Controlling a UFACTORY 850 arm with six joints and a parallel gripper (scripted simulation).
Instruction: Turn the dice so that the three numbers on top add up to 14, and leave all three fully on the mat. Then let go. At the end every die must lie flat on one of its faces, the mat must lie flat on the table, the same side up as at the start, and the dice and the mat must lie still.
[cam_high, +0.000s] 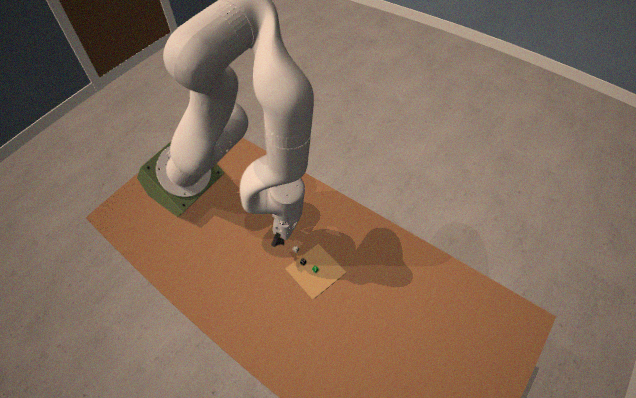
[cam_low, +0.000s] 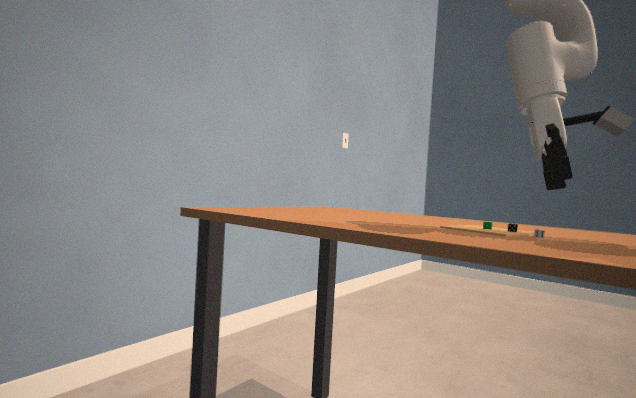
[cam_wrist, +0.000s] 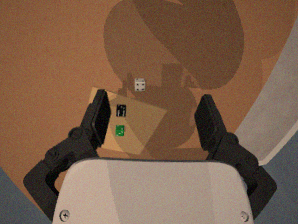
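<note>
My hand is 20 mm short of the white die and 110 mm above it. From my hand the other things lie so: black die: 70 mm ahead, 30 mm to the right, 100 mm below; then green die: 120 mm ahead, 30 mm to the right, 100 mm below; then mat: 120 mm ahead, 30 mm to the right, 110 mm below.
</note>
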